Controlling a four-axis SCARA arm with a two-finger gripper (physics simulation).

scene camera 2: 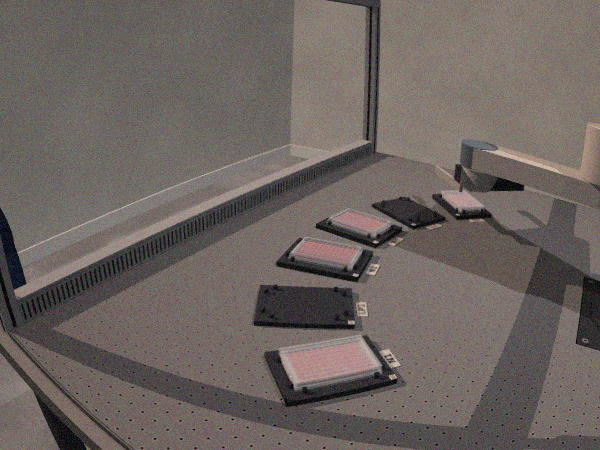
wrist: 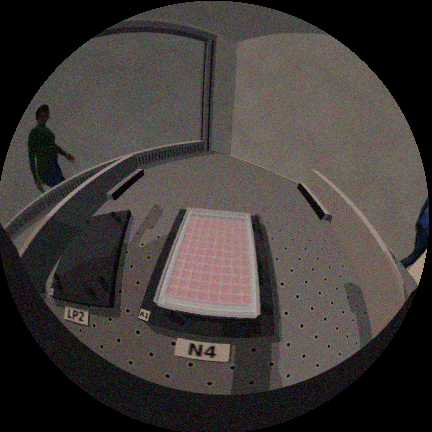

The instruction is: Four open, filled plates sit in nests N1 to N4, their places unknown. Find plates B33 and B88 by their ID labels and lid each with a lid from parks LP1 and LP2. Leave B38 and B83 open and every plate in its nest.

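Places are measured from the arm's base along level axes (x back, y right, z up), in centimetres.
Where they show: gripper, fingertip midpoint: point(wrist: 220, 164).
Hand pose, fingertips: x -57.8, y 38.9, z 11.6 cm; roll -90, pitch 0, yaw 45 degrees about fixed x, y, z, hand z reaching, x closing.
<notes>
Things, the pixels of their top centre, and the offset from my fingertips. "spot": a spot on its surface instead.
- nest N4, top centre: point(wrist: 214, 251) point(scene camera 2: 462, 200) dy -1.6, dx +1.7, dz -8.2 cm
- pink-filled plate, top centre: point(wrist: 213, 247) point(scene camera 2: 462, 198) dy -1.6, dx +1.6, dz -7.5 cm
- clear lid, surface spot: point(wrist: 207, 310) spot: dy -5.9, dx +6.1, dz -7.5 cm
- Lid park LP2, top centre: point(wrist: 82, 243) point(scene camera 2: 409, 206) dy -16.2, dx -9.3, dz -8.4 cm
- LP1, top centre: point(scene camera 2: 305, 299) dy -68.3, dx -6.6, dz -8.4 cm
- nests labelled N1, top centre: point(scene camera 2: 330, 357) dy -81.1, dx +6.0, dz -7.5 cm
- N2, top centre: point(scene camera 2: 326, 249) dy -51.0, dx -13.0, dz -7.7 cm
- N3, top centre: point(scene camera 2: 360, 219) dy -33.1, dx -14.8, dz -7.7 cm
- slotted ledge, surface spot: point(scene camera 2: 200, 215) spot: dy -56.0, dx -42.6, dz -6.2 cm
- dark panel, surface spot: point(scene camera 2: 589, 315) spot: dy -41.9, dx +45.2, dz -10.3 cm
My gripper point(scene camera 2: 480, 184) point(wrist: 220, 164) is open and empty, above nest N4 point(scene camera 2: 441, 205) point(wrist: 225, 327), its fingers apart on both sides. The pink-filled plate point(scene camera 2: 462, 201) point(wrist: 210, 260) sits in N4 with a clear lid point(wrist: 207, 310) on it; its ID label is unreadable. Lid park LP2 point(scene camera 2: 407, 212) point(wrist: 90, 260) is beside N4 and holds no lid. LP1 point(scene camera 2: 305, 306) is also bare. Pink plates sit in the nests labelled N1 point(scene camera 2: 330, 362), N2 point(scene camera 2: 325, 252) and N3 point(scene camera 2: 359, 222). Their ID labels and whether they are lidded cannot be told.
The arm point(scene camera 2: 535, 170) reaches in from the right. A slotted ledge point(scene camera 2: 200, 215) runs along the far left side. A dark panel point(scene camera 2: 589, 315) lies at the right edge. A person in green point(wrist: 45, 145) stands beyond the ledge. Blue clothing point(wrist: 422, 235) shows at the wrist view's right edge.
</notes>
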